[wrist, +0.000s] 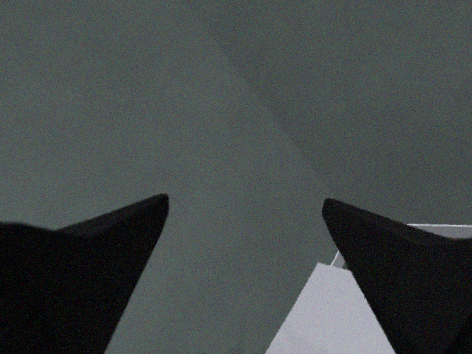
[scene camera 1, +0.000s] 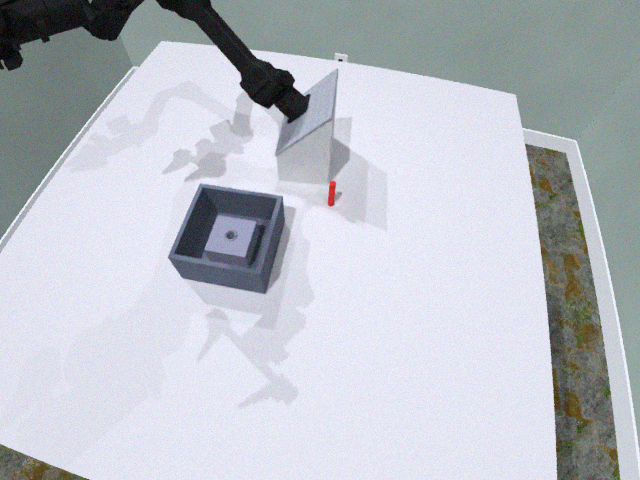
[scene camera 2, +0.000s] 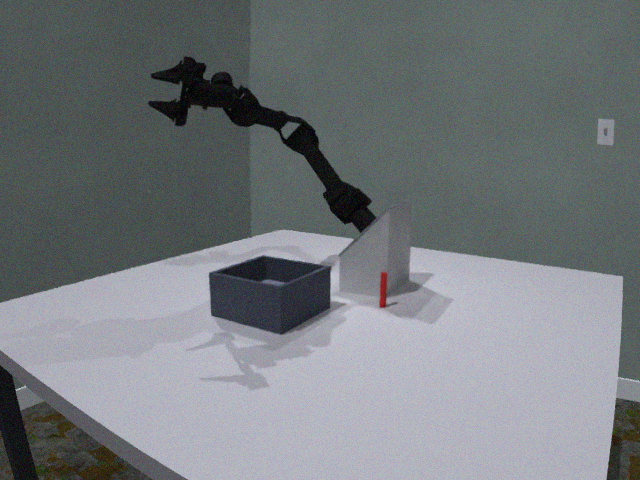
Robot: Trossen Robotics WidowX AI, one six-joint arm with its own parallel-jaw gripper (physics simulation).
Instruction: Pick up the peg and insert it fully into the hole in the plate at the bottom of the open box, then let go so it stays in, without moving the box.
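Places are measured from the arm's base along level axes (x back, y right, z up), in millimetres.
Pixels of known places: gripper, fingertip midpoint: (wrist: 246,204) (scene camera 2: 149,89); arm's base, origin of the base link: (scene camera 1: 299,109) (scene camera 2: 373,230).
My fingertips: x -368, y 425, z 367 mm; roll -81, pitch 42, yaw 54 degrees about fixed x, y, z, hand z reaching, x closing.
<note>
Ahead of a thing's pixels: the offset from my fingertips to its middle. "*": to the spot under its first point. Level surfaces: height alone.
The red peg @[dx +197, dy -530, dz -466 mm] (scene camera 1: 331,193) (scene camera 2: 383,289) stands upright on the table, close to the front of the arm's grey mount. The dark blue-grey open box @[dx +39, dy -330, dz -457 mm] (scene camera 1: 222,276) (scene camera 2: 245,300) stands on the table, apart from the peg. Inside it, the light plate @[dx +39, dy -330, dz -471 mm] (scene camera 1: 222,248) with a round, empty hole @[* dx +47, dy -326, dz -463 mm] (scene camera 1: 231,235) shows in scene camera 1. My gripper (scene camera 2: 150,89) (wrist: 246,204) is open and empty, high above the table and away from both the peg and the box. In the wrist view neither the peg nor the box shows. In scene camera 1 the fingertips do not show.
The grey wedge-shaped mount (scene camera 1: 303,157) (scene camera 2: 364,268) carries the arm's base and stands right behind the peg. The white table @[dz -506 mm] (scene camera 1: 423,320) (scene camera 2: 439,392) (wrist: 325,310) bears the mount and box. Box walls rise around the plate on all sides.
</note>
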